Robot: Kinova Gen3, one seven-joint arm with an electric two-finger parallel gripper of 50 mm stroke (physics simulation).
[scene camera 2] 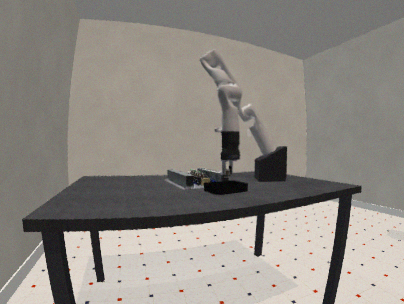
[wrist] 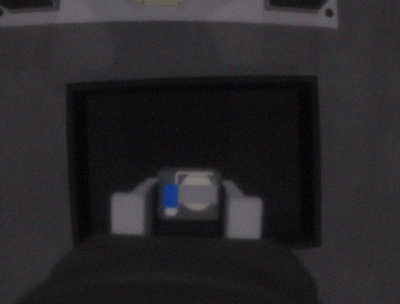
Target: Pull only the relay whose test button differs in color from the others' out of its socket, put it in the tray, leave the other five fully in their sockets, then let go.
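Frame: origin at the arm's base, x ahead, y left, z up, level; millimetres.
Seen in the pictures: gripper, fingertip midpoint: (scene camera 2: 227, 174) (wrist: 189, 200); arm's base, origin of the base link: (scene camera 2: 269, 152).
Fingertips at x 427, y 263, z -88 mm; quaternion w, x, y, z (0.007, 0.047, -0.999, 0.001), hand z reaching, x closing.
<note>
Offsets run from my fingertips to a thing's middle. "pt": to the spot under its first point. Level surfaces: height alone.
My gripper (scene camera 2: 227, 171) (wrist: 189, 200) is shut on the relay @[1 mm ahead, 6 mm right, 6 mm up] (wrist: 197, 192), a grey see-through block with a blue test button at its left side, in the wrist view. The relay is upright between the two pale fingers. The black tray @[1 mm back, 15 mm right, 61 mm down] (scene camera 2: 226, 188) (wrist: 194, 81) lies on the table, and in the wrist view the gripper and relay are over its near half. In scene camera 2 the fingertips are low, just above or behind the tray's rim; whether the relay touches the tray floor I cannot tell. The other relays are too small to tell apart in scene camera 2.
The relay panel (scene camera 2: 180, 178) with grey ducts and wiring stands left of and behind the tray; its pale plate edge @[pt 2 mm back, 124 mm right, 75 mm down] (wrist: 215, 16) shows at the top of the wrist view. The arm's dark base (scene camera 2: 270, 165) stands at the right on the dark table @[78 mm down] (scene camera 2: 125, 200).
</note>
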